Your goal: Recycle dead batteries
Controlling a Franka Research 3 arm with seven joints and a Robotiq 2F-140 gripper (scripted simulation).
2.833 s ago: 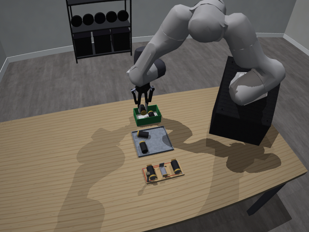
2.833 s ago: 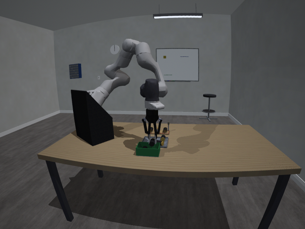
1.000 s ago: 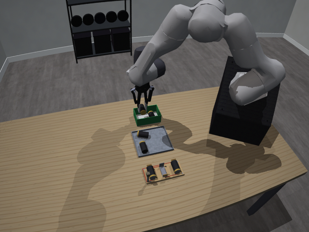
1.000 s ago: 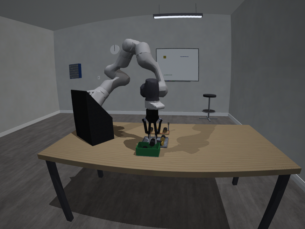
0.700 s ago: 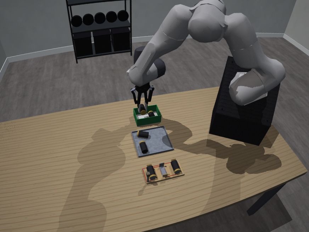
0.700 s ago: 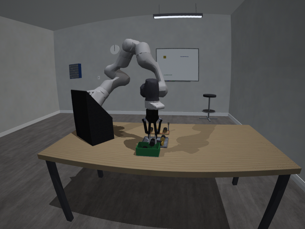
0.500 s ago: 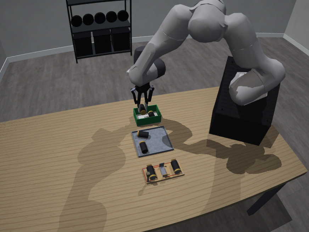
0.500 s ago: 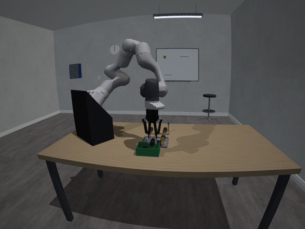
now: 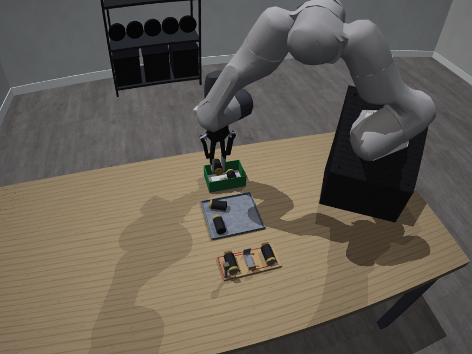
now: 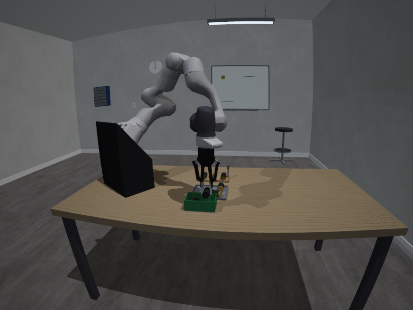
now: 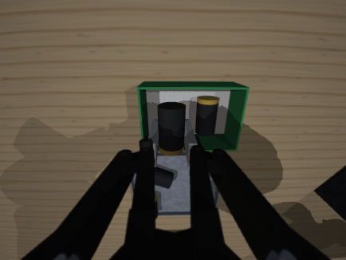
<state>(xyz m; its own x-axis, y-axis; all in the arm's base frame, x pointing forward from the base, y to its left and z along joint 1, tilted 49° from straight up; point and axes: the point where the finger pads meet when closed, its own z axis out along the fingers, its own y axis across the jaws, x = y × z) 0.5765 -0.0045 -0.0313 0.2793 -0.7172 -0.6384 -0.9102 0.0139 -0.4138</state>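
Now: hand 3 cm past the green recycling box, 1 cm to the left of it and 9 cm above it. From my hand the other things lie so: grey tray: 6 cm behind, 17 cm to the left, 10 cm below; then bulb: 5 cm behind, 43 cm to the left, 3 cm below; then wooden holder board: 12 cm behind, 37 cm to the left, 10 cm below.
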